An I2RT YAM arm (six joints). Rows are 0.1 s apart.
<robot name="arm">
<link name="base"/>
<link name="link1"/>
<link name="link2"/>
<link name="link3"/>
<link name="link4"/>
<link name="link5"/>
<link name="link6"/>
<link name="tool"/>
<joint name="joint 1" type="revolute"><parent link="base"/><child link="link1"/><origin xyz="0 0 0.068"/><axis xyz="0 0 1"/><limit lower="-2.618" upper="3.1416"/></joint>
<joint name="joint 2" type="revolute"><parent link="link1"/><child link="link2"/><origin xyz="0.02 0.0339 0.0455"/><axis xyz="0 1 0"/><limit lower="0" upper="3.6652"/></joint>
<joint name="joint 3" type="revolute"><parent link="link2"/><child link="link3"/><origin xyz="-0.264 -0.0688 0"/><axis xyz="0 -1 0"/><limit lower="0" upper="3.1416"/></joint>
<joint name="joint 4" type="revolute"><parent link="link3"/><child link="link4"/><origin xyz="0.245 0.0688 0.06"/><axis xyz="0 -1 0"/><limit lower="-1.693" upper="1.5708"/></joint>
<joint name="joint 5" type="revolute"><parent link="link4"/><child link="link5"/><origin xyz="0.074 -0.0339 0.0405"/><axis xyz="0 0 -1"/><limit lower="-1.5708" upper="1.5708"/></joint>
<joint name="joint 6" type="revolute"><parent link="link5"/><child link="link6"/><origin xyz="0.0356 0 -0.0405"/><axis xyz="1 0 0"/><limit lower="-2.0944" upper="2.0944"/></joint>
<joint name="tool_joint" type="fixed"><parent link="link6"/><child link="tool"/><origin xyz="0 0 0" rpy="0 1.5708 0"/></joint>
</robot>
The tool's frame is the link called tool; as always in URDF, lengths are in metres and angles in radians.
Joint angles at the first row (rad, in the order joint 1, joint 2, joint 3, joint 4, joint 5, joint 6):
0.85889 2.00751 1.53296 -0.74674 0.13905 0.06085
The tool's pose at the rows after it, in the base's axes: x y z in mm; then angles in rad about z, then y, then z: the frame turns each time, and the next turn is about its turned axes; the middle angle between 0 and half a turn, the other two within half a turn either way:
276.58, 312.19, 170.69, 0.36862, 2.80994, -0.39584
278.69, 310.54, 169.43, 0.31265, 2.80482, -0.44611
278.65, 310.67, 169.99, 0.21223, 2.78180, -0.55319
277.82, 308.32, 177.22, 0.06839, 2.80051, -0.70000
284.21, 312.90, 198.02, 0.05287, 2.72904, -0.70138
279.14, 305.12, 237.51, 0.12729, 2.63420, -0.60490
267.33, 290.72, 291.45, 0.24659, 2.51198, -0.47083
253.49, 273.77, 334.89, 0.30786, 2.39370, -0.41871
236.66, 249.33, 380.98, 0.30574, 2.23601, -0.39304
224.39, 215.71, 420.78, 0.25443, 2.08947, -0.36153
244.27, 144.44, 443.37, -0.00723, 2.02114, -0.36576
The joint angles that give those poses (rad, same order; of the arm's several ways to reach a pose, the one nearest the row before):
0.85889 2.05749 1.52912 -0.74748 0.15392 0.07152
0.85393 2.06090 1.52914 -0.74751 0.17109 0.06999
0.85775 2.06093 1.53031 -0.74827 0.21343 0.06084
0.85776 2.06208 1.56654 -0.83028 0.23976 0.05971
0.85775 2.05596 1.63406 -0.85432 0.29316 0.05970
0.85775 1.96248 1.64089 -0.85661 0.33016 0.05932
0.85775 1.83090 1.65083 -0.85278 0.34467 0.04444
0.85776 1.71532 1.65161 -0.83792 0.36336 0.00363
0.85394 1.58751 1.65160 -0.80740 0.42249 -0.03261
0.81884 1.47001 1.65348 -0.77762 0.48314 -0.05742
0.59834 1.39142 1.66113 -0.80129 0.53807 -0.07306

